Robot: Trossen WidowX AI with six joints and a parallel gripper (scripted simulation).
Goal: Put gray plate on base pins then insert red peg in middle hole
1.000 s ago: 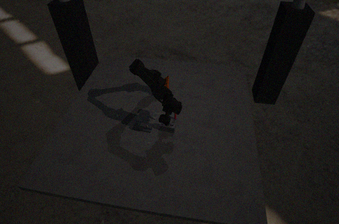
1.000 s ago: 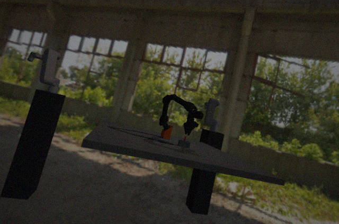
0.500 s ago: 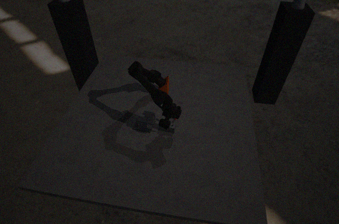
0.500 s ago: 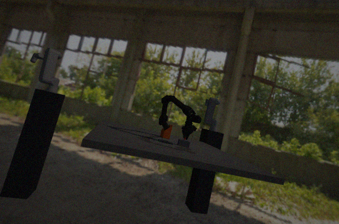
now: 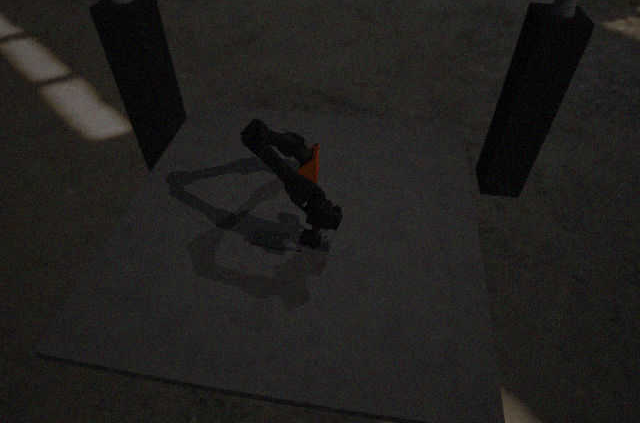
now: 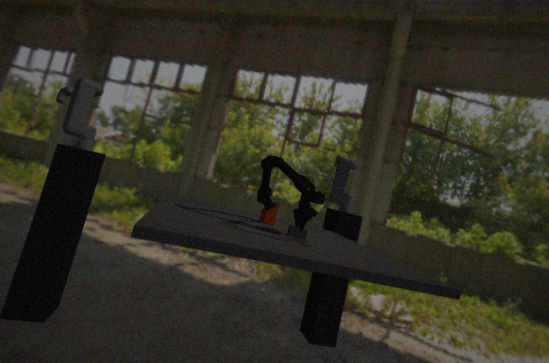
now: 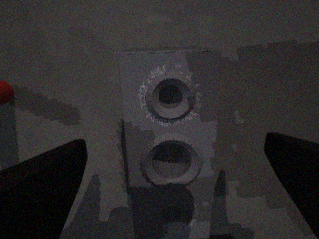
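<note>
My gripper tip is right at the gray plate. Also, from my gripper tip: base: 170 mm to the right, 30 mm below; red peg: 100 mm behind, 40 mm to the left.
</note>
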